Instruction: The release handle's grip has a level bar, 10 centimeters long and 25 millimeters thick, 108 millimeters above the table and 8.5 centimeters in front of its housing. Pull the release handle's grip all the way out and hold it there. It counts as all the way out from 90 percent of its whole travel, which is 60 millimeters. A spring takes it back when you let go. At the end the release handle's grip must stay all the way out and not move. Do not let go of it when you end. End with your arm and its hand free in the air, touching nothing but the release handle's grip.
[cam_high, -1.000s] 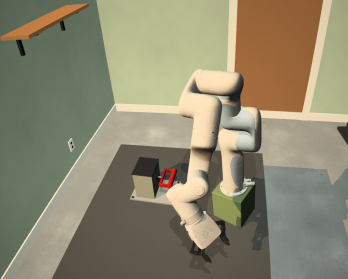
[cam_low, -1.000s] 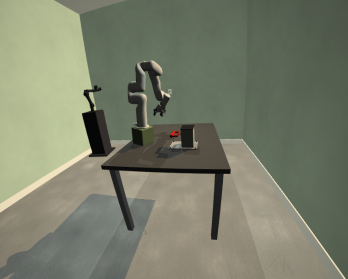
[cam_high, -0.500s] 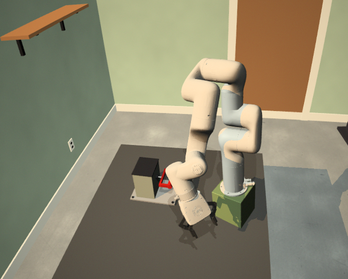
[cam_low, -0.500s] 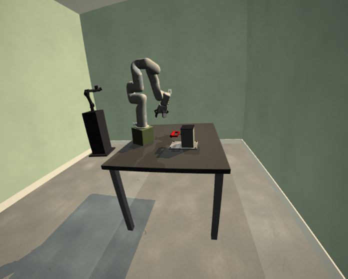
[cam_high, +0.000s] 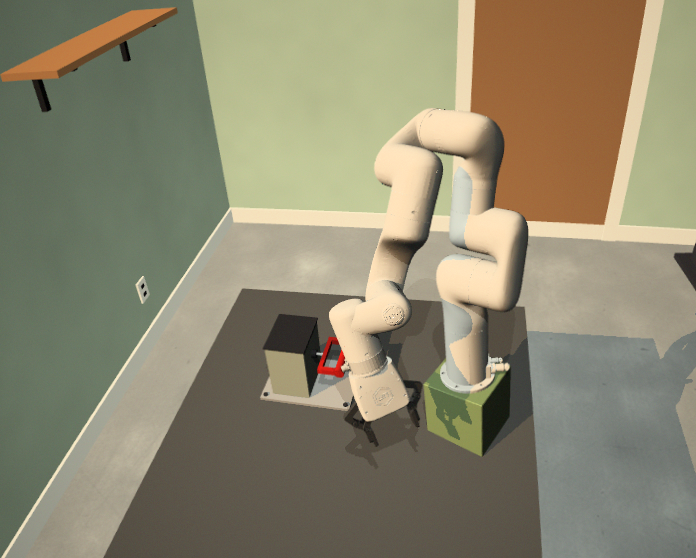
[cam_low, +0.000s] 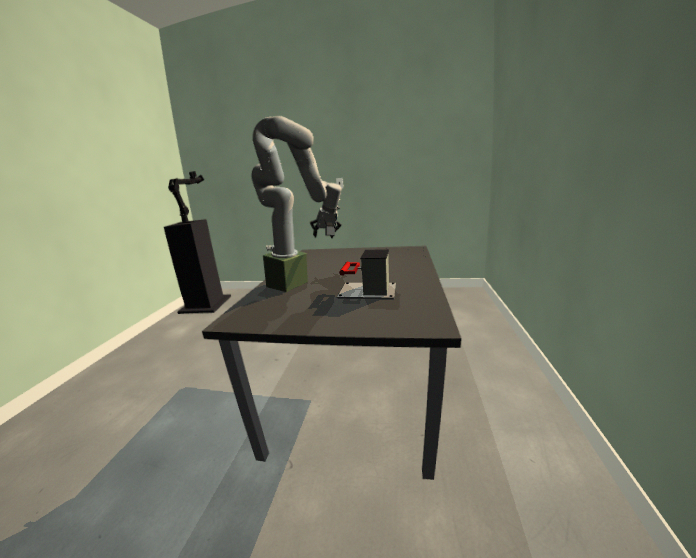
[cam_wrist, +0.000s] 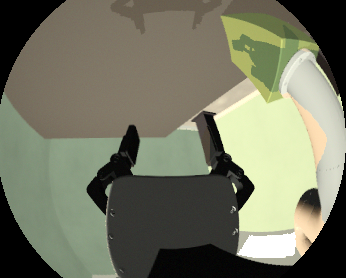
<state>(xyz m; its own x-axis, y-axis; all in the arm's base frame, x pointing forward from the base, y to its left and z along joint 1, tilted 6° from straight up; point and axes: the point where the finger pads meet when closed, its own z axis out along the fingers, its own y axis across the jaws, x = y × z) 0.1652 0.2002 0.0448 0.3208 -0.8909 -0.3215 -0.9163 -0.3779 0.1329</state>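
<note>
My hand is 330 mm to the left of the grey baseplate, 220 mm short of it and 200 mm above it.
</note>
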